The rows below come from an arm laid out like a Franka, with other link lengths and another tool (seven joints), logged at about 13 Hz.
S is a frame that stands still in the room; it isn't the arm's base.
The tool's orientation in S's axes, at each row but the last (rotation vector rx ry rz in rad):
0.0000, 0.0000, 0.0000
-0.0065, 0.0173, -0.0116
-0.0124, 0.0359, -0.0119
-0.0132, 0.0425, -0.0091
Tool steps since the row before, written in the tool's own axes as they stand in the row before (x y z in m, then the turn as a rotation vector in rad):
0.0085, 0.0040, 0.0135, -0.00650, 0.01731, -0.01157
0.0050, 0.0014, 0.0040, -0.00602, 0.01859, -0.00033
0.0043, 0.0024, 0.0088, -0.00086, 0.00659, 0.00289
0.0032, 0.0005, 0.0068, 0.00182, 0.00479, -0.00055
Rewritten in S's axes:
0.0085, 0.0040, 0.0135, -0.00650, 0.01731, -0.01157
0.0051, 0.0014, 0.0039, -0.00581, 0.01866, -0.00035
0.0046, 0.0025, 0.0086, -0.00068, 0.00663, 0.00284
0.0035, 0.0006, 0.0067, 0.00184, 0.00477, -0.00069

